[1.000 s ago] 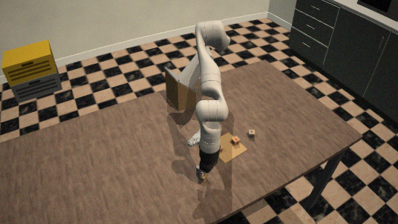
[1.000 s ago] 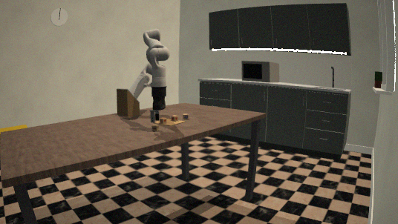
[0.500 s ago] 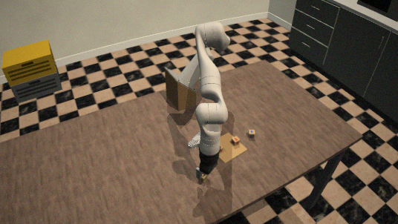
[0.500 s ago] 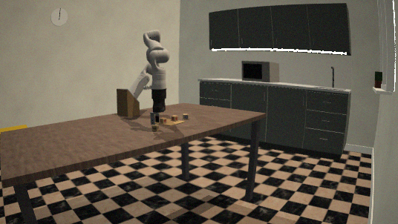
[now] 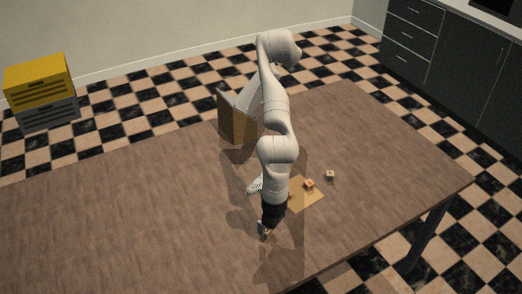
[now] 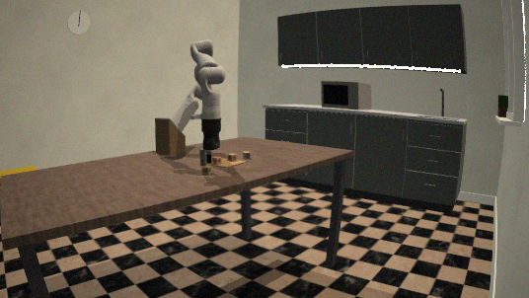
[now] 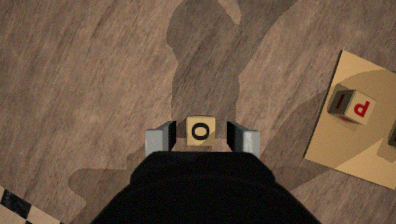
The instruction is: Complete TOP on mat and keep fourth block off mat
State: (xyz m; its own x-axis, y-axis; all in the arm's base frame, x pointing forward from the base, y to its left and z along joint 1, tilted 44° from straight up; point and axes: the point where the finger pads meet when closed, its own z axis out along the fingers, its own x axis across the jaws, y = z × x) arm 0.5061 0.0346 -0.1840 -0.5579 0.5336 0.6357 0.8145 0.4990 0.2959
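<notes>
My gripper is now 40 mm above the O block. Round my hand: tan mat: 130 mm behind, 170 mm to the left, 50 mm below.
</notes>
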